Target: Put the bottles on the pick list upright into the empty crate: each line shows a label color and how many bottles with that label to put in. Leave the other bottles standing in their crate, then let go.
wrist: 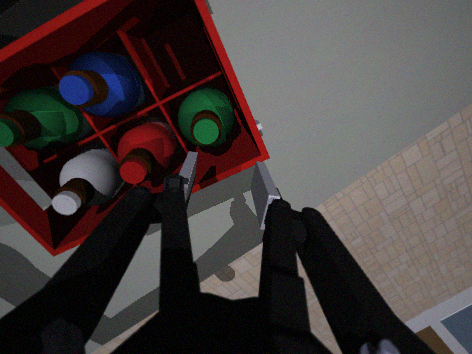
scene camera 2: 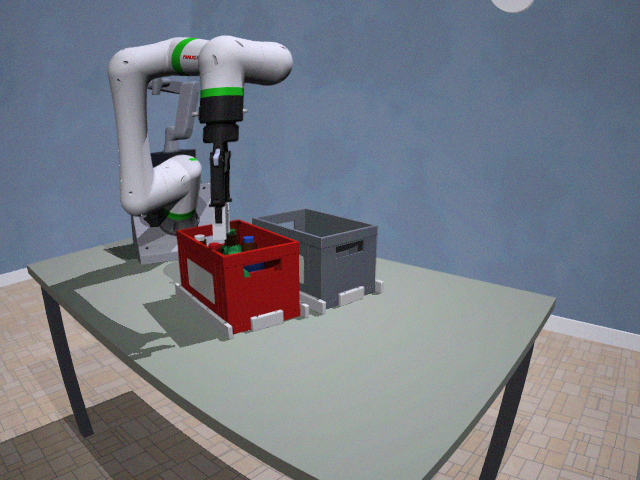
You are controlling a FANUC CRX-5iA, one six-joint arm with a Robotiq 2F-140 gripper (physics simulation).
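Seen in the pictures: gripper, fingertip midpoint: (wrist: pixel 225 170) (scene camera 2: pixel 221 236); arm's base, link origin: (scene camera 2: pixel 178 221).
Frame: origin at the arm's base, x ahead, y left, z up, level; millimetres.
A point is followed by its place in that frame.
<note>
The red crate (scene camera 2: pixel 262 299) @[z -37, x 621, y -298 mm] (wrist: pixel 236 85) @[z 75, x 616, y -305 mm] holds upright bottles in its compartments. The wrist view shows a blue bottle (wrist: pixel 112 85) @[z 24, x 523, y -218 mm], a white bottle (wrist: pixel 92 172) @[z 19, x 419, y -259 mm], a red bottle (wrist: pixel 150 142) @[z 20, x 500, y -285 mm], a green bottle (wrist: pixel 206 112) @[z 45, x 576, y -306 mm] at the corner and another green bottle (wrist: pixel 47 120) @[z 22, x 442, y -189 mm] at the left edge. The compartment beside the corner green bottle is bare. The grey crate (scene camera 2: pixel 348 268) @[z -15, x 701, y -73 mm] stands beside the red one; its floor is hidden. My gripper (scene camera 2: pixel 220 231) @[z 105, x 557, y -348 mm] (wrist: pixel 225 170) @[z 105, x 557, y -348 mm] points down at the red crate, partly open, with nothing between its fingertips. The pick list does not show legibly.
Both crates stand on the grey-green table (scene camera 2: pixel 387 351) @[z -101, x 903, y -263 mm], between low white guide blocks (scene camera 2: pixel 267 320) @[z -83, x 633, y -300 mm]. The robot's base (scene camera 2: pixel 149 248) @[z -56, x 21, y -157 mm] is behind the red crate. The grey crate's near wall rises close to the red crate's right side.
</note>
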